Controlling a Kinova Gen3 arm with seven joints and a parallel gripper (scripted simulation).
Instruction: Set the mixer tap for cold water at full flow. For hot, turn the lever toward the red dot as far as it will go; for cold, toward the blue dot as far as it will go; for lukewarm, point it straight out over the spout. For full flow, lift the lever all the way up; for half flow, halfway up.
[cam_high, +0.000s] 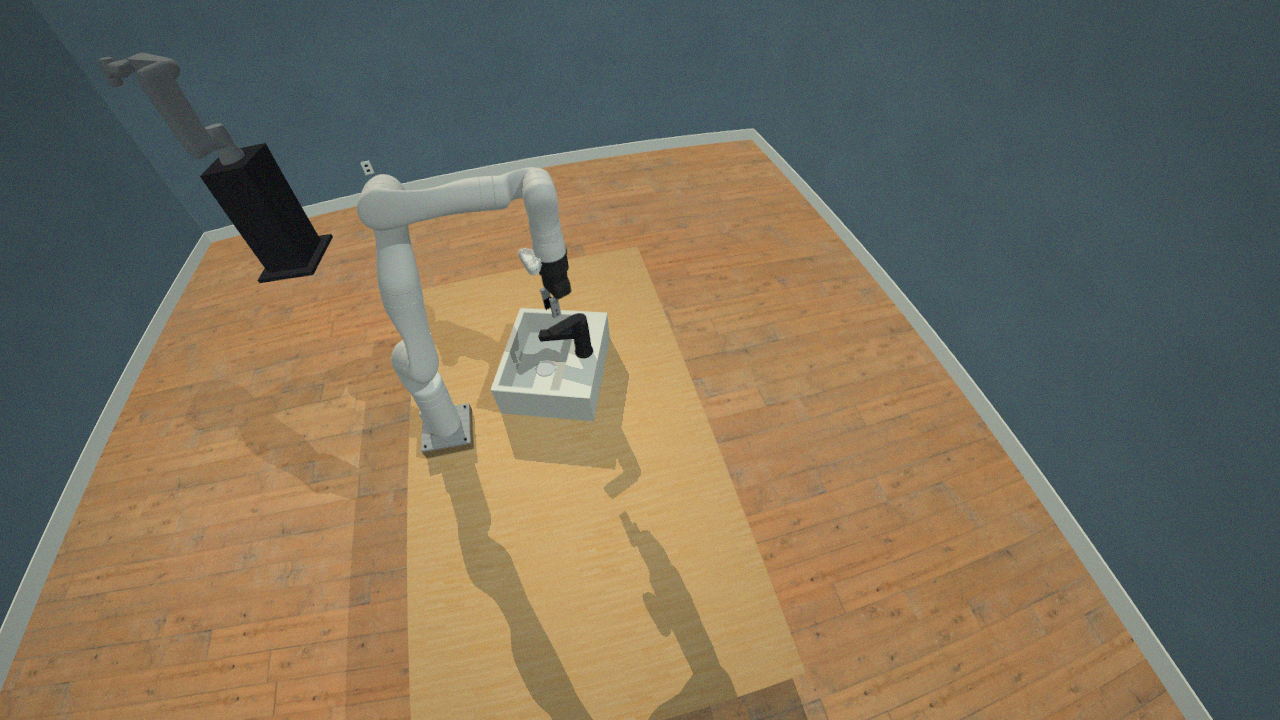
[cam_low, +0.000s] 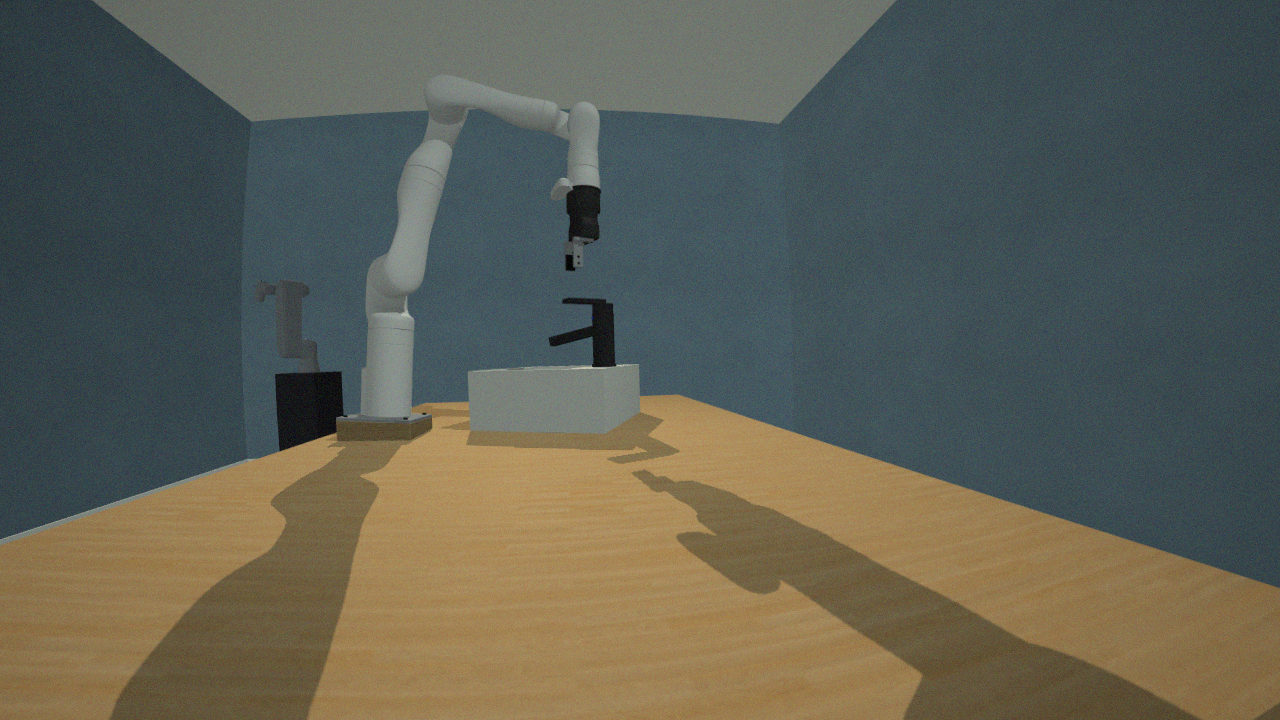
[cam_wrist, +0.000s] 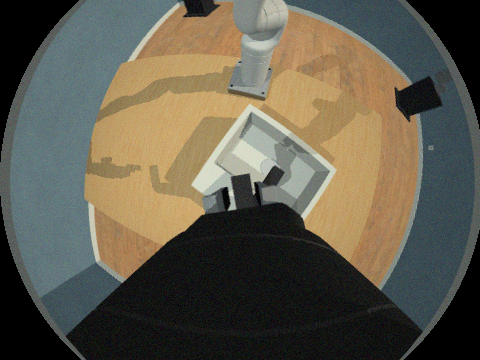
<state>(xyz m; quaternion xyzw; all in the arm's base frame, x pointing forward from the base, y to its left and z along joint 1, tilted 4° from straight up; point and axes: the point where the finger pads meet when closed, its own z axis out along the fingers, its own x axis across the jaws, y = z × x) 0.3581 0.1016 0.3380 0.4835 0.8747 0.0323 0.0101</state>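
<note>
Now: the lever 9 cm below my hand, 2 cm ahead of it and 1 cm to the left of it. Also, from my hand: white basin (32 cm below, 6 cm to the left, 6 cm behind).
</note>
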